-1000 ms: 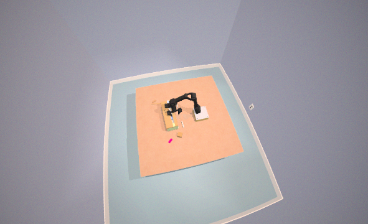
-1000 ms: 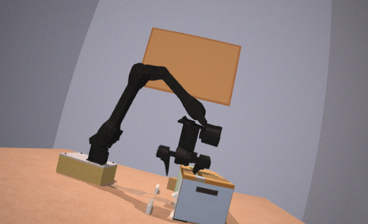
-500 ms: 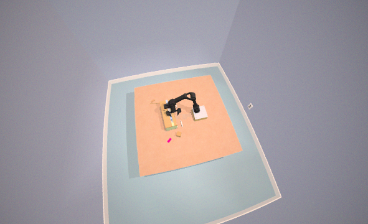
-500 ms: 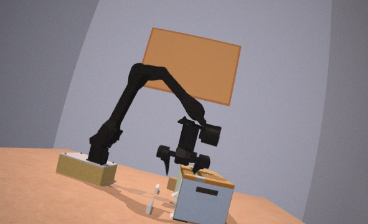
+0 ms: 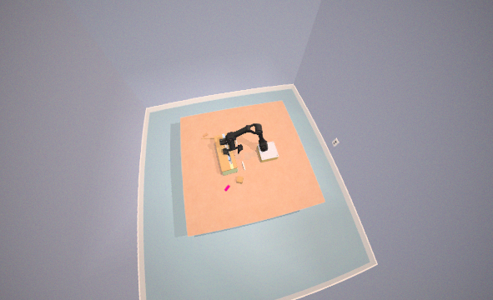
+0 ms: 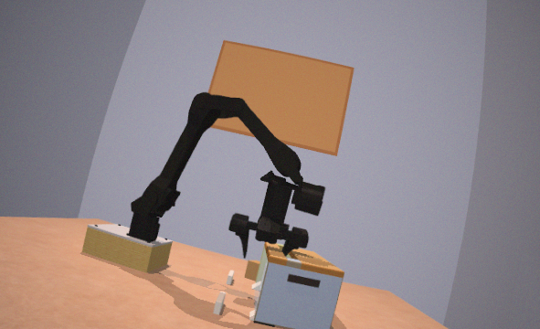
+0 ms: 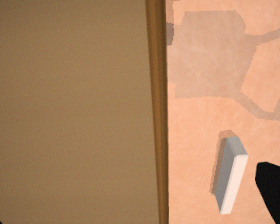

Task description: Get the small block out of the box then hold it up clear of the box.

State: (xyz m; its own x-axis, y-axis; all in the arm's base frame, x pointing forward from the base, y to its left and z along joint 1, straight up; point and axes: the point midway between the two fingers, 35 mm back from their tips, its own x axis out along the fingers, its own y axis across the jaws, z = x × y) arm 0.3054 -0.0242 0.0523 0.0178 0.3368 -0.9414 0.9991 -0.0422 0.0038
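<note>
My gripper tip is now 60 mm short of the blue block and 20 mm to the right of it. Round my gripper tip: tan cube: 230 mm to the left, 60 mm below, 20 mm ahead.
</note>
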